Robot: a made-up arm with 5 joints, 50 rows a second.
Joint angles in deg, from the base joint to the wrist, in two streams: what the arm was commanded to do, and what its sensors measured. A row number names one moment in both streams.
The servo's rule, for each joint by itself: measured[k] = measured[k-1] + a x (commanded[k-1-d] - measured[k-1]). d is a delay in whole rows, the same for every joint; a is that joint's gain. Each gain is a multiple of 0.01, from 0.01 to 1. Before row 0 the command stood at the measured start. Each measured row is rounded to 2 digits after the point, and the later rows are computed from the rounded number. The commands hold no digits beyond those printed.
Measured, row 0:
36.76, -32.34, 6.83, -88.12, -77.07
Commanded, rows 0 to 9:
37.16, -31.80, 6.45, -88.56, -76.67
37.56, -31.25, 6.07, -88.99, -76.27
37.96, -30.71, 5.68, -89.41, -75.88
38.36, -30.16, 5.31, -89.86, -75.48
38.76, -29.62, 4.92, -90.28, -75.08
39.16, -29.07, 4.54, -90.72, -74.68
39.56, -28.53, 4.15, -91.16, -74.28
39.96, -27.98, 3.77, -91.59, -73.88
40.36, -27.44, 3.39, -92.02, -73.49
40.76, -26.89, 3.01, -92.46, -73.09
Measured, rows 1 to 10:
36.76, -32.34, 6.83, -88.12, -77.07
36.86, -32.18, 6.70, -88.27, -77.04
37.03, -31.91, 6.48, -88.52, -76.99
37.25, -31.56, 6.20, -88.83, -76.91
37.52, -31.15, 5.89, -89.19, -76.81
37.82, -30.71, 5.55, -89.57, -76.69
38.14, -30.23, 5.20, -89.97, -76.55
38.48, -29.74, 4.83, -90.39, -76.39
38.84, -29.23, 4.46, -90.81, -76.21
39.20, -28.71, 4.09, -91.23, -76.02
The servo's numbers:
d 1
a 0.24 0.29 0.35 0.35 0.07

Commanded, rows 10 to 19:
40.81, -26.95, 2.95, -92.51, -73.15
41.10, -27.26, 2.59, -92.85, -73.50
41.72, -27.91, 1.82, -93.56, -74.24
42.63, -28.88, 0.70, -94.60, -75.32
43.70, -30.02, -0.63, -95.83, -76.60
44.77, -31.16, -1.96, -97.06, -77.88
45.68, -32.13, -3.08, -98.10, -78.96
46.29, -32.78, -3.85, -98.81, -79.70
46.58, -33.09, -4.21, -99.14, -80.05
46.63, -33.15, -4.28, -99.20, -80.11
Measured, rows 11 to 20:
39.57, -28.18, 3.71, -91.66, -75.81
39.87, -27.82, 3.44, -91.96, -75.62
40.17, -27.66, 3.14, -92.27, -75.47
40.54, -27.73, 2.68, -92.72, -75.38
41.04, -28.06, 1.99, -93.38, -75.38
41.68, -28.63, 1.07, -94.24, -75.47
42.42, -29.36, 0.01, -95.23, -75.64
43.20, -30.16, -1.07, -96.23, -75.87
43.94, -30.92, -2.04, -97.13, -76.14
44.57, -31.55, -2.80, -97.83, -76.41

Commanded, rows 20 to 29:
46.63, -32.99, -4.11, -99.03, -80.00
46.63, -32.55, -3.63, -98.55, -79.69
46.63, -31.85, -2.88, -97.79, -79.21
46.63, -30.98, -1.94, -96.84, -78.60
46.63, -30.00, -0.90, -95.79, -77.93
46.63, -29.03, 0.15, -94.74, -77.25
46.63, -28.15, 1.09, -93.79, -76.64
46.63, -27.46, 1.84, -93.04, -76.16
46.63, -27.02, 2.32, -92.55, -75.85
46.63, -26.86, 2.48, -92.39, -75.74
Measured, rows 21 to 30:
45.06, -32.01, -3.32, -98.31, -76.67
45.44, -32.29, -3.60, -98.56, -76.90
45.73, -32.37, -3.61, -98.56, -77.10
45.95, -32.22, -3.35, -98.29, -77.25
46.11, -31.86, -2.86, -97.78, -77.34
46.23, -31.32, -2.17, -97.08, -77.38
46.33, -30.66, -1.36, -96.26, -77.37
46.40, -29.93, -0.50, -95.40, -77.32
46.46, -29.21, 0.32, -94.57, -77.24
46.50, -28.57, 1.02, -93.86, -77.14

